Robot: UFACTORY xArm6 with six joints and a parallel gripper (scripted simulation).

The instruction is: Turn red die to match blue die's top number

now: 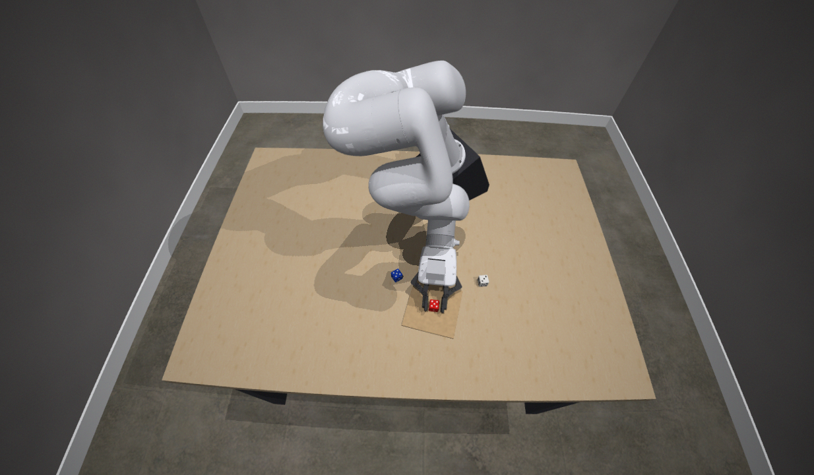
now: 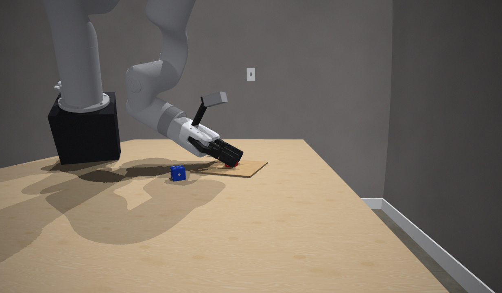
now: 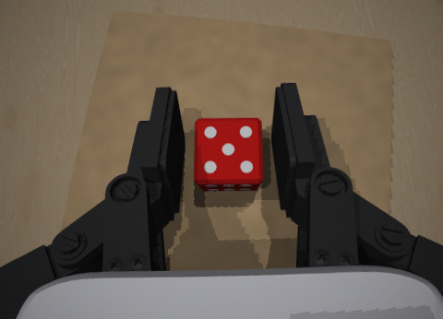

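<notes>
Right now the red die is 10 mm below my hand. Also, from my hand: mat (30 mm below); then blue die (100 mm to the right, 90 mm behind, 20 mm below); then white die (140 mm to the left, 80 mm behind, 20 mm below).
</notes>
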